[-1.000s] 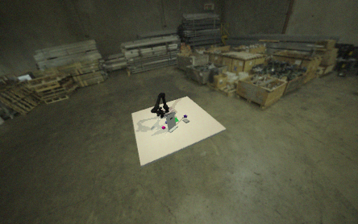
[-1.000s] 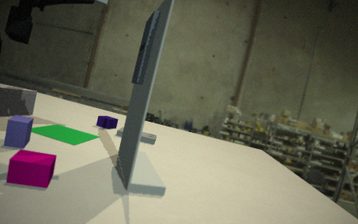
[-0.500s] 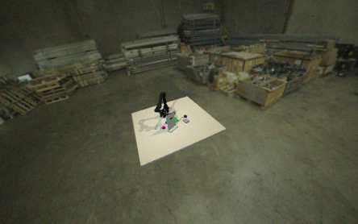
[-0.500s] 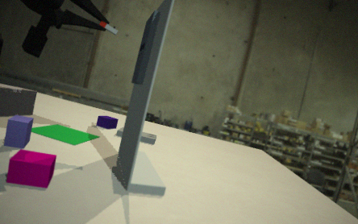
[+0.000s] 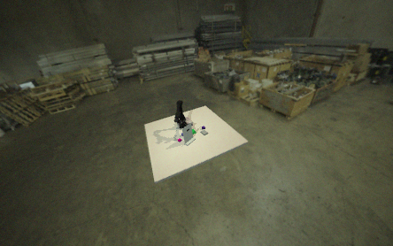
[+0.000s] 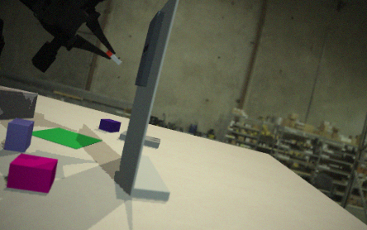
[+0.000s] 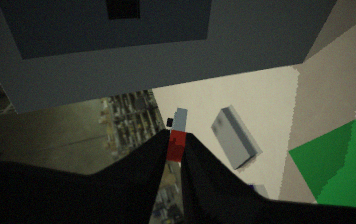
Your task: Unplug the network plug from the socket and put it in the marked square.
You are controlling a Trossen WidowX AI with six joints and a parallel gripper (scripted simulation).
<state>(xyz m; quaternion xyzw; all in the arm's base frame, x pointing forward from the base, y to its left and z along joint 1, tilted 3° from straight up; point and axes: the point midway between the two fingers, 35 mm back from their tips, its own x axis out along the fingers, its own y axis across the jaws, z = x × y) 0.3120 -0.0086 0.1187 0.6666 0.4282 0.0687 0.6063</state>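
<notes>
My gripper tip is now 18 cm above the green marked square, 9 cm past it and 5 cm to the right of it. From my gripper tip the other things lie so: blue-violet block 16 cm below, 9 cm to the right, 8 cm behind; grey upright panel 10 cm ahead, 6 cm below, 4 cm to the right; network plug 1 cm ahead.
</notes>
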